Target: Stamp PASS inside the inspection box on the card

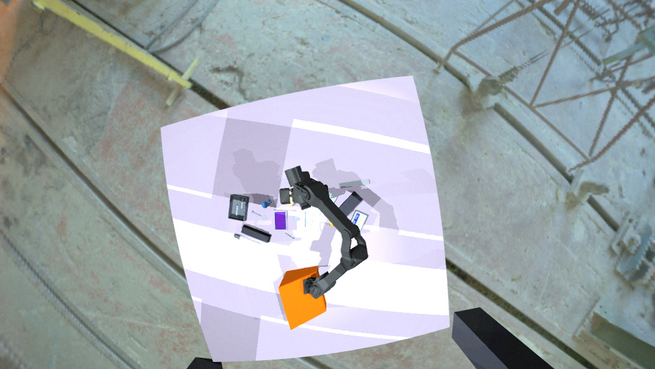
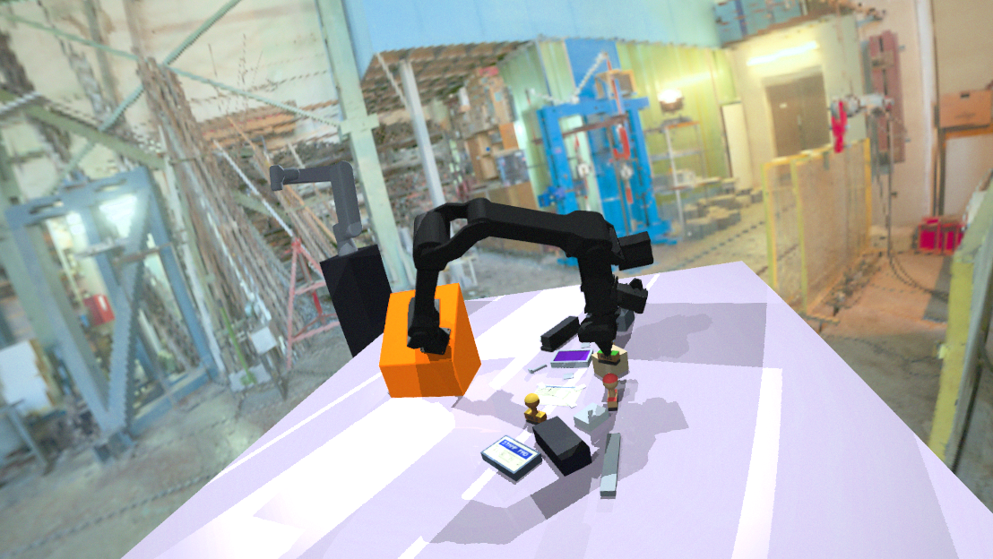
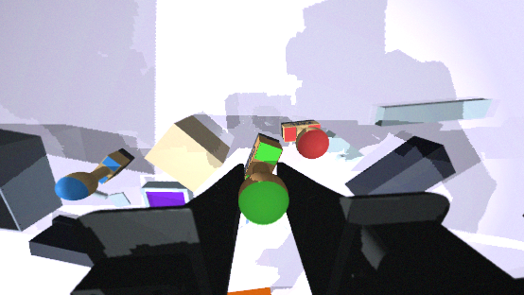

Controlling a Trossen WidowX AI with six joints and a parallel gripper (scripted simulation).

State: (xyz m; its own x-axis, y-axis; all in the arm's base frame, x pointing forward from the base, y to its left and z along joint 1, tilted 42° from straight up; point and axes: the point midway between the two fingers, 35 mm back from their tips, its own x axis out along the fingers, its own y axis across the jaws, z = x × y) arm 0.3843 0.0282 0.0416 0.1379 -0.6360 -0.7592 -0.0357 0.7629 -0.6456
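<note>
Right now the red-knobbed stamp is 7 cm below my gripper tip, 5 cm to the right of it and 1 cm ahead of it. The rest, counted from my gripper tip: tan block 8 cm to the left, 7 cm below, 2 cm behind; pale grey block 10 cm to the right, 7 cm below, 3 cm behind; green-knobbed stamp right at my gripper tip.
</note>
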